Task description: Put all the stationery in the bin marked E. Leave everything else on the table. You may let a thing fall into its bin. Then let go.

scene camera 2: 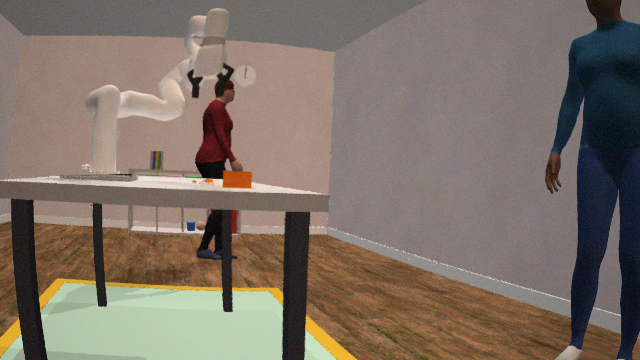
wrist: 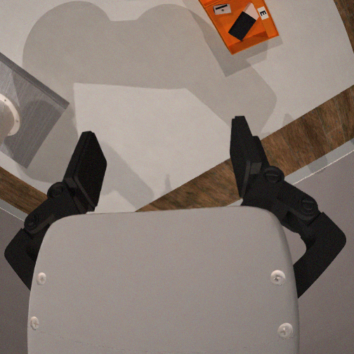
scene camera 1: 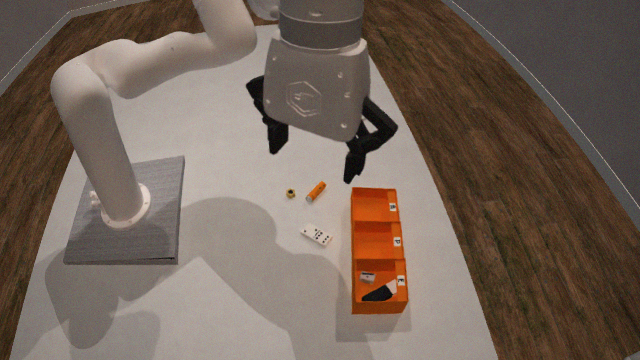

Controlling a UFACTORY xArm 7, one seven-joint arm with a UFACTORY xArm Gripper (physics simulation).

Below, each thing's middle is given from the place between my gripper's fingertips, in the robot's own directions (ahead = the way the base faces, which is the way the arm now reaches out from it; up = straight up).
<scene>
My hand is 25 cm above the orange three-part bin (scene camera 1: 376,235), 12 cm short of it and 5 cm to the right of it.
</scene>
